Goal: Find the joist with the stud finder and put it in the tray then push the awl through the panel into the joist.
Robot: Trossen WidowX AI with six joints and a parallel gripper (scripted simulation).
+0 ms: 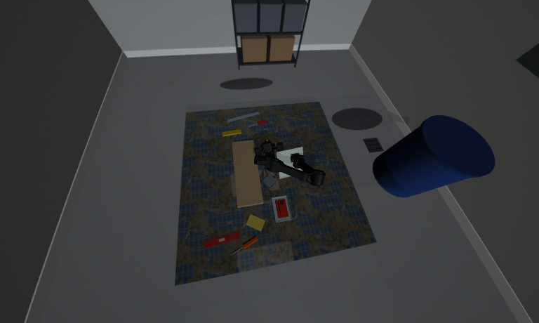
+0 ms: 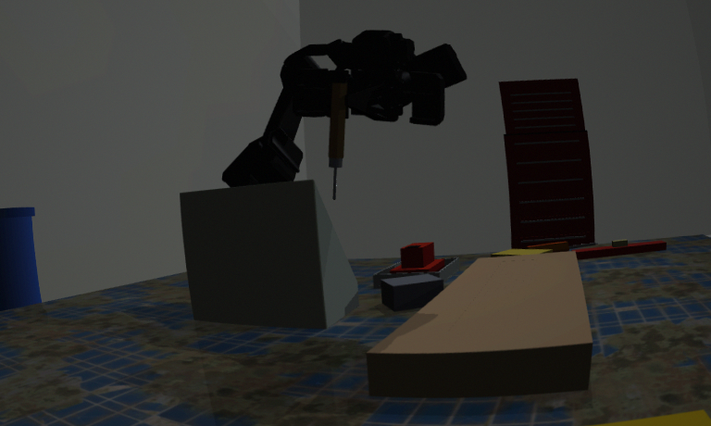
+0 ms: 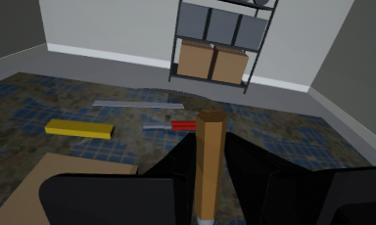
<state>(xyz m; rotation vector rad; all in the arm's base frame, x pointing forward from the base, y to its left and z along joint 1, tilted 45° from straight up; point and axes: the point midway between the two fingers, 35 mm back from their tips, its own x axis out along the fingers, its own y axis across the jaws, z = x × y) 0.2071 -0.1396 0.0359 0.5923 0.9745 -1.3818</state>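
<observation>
Right now my gripper tip is 1 cm past the awl, 1 cm to the right of it and 5 cm above it. The rest, counted from my gripper tip: yellow bar: 24 cm ahead, 28 cm to the right, 25 cm below; then grey block: 1 cm ahead, 21 cm to the left, 24 cm below; then red-handled tool: 1 cm ahead, 34 cm to the right, 25 cm below.
</observation>
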